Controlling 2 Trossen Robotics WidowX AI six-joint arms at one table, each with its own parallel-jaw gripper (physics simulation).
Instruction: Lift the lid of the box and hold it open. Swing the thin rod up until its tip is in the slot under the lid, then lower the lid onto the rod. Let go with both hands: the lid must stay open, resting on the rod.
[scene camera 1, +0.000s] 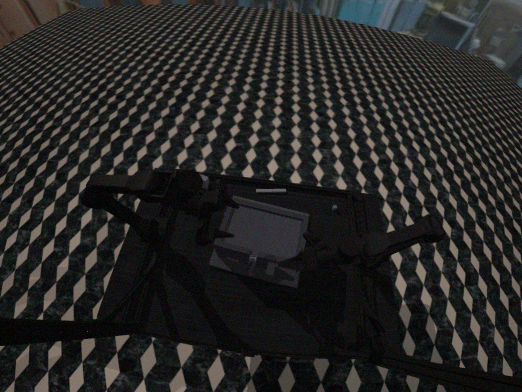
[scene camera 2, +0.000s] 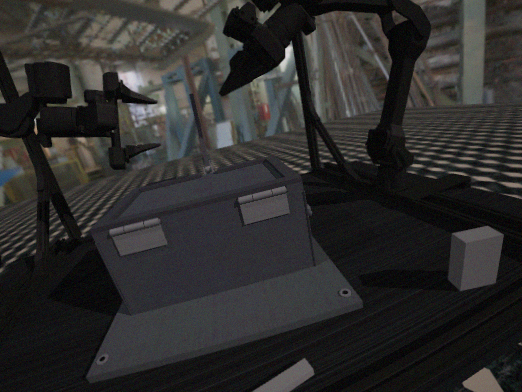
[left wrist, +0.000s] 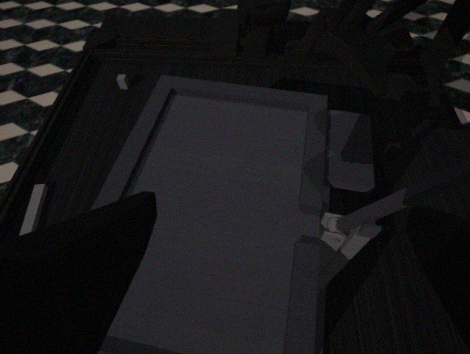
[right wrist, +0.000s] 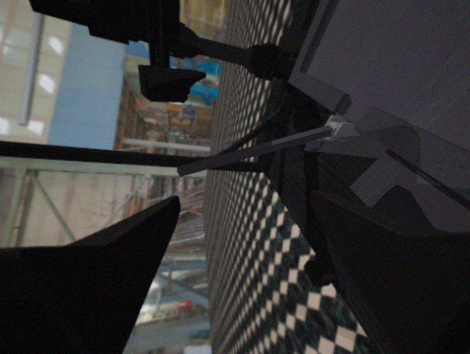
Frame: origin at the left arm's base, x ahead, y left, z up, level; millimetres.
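Where they show: left gripper, between the fingertips: (scene camera 1: 236, 221) (scene camera 2: 224, 92) (left wrist: 280, 210) (right wrist: 207, 17); right gripper, between the fingertips: (scene camera 1: 279, 264) (scene camera 2: 158, 123) (left wrist: 427, 54) (right wrist: 244, 199); left arm's base, origin of its link: (scene camera 1: 154, 238) (scene camera 2: 392, 186) (right wrist: 290, 70); right arm's base, origin of its link: (scene camera 1: 362, 263) (left wrist: 258, 49).
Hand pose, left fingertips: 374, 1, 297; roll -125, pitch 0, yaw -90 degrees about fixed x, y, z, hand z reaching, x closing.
Observation:
Things, the pixels of their top centre, and the offset from my left fingertips, as dx, dy, dz. "pt": a spot on its surface instead.
- grey base plate, a spot on its surface: (scene camera 2: 240, 305) pt +84, +190, -304
- pale block, centre of its top: (left wrist: 121, 76) (scene camera 1: 335, 206) +427, +269, -291
- pale bar, centre of its top: (left wrist: 26, 227) (scene camera 1: 271, 190) +109, +326, -306
The grey box (scene camera 2: 215, 260) has its lid (scene camera 1: 267, 227) (scene camera 2: 200, 194) (left wrist: 220, 175) (right wrist: 400, 60) down flat. Two hinges (scene camera 2: 265, 209) (scene camera 2: 140, 241) show on its side in scene camera 2. The thin rod (scene camera 2: 197, 117) (left wrist: 375, 208) (right wrist: 260, 149) sticks up at a slant from a pale bracket (scene camera 1: 253, 259) (left wrist: 332, 222) beside the side opposite the hinges, clear of the lid. My left gripper (scene camera 1: 234, 219) (scene camera 2: 222, 92) (left wrist: 280, 210) is open and empty above the lid's left part in scene camera 1. My right gripper (scene camera 1: 300, 246) (scene camera 2: 158, 123) (right wrist: 244, 199) is open and empty near the lid's right front corner there.
The box stands on a grey base plate (scene camera 2: 240, 305). A pale block (scene camera 1: 335, 207) (scene camera 2: 475, 259) (left wrist: 122, 81) and a pale bar (scene camera 1: 271, 190) (scene camera 2: 287, 378) (left wrist: 33, 210) lie apart from it on the dark table, on the hinge side. Arm shadows cross the table.

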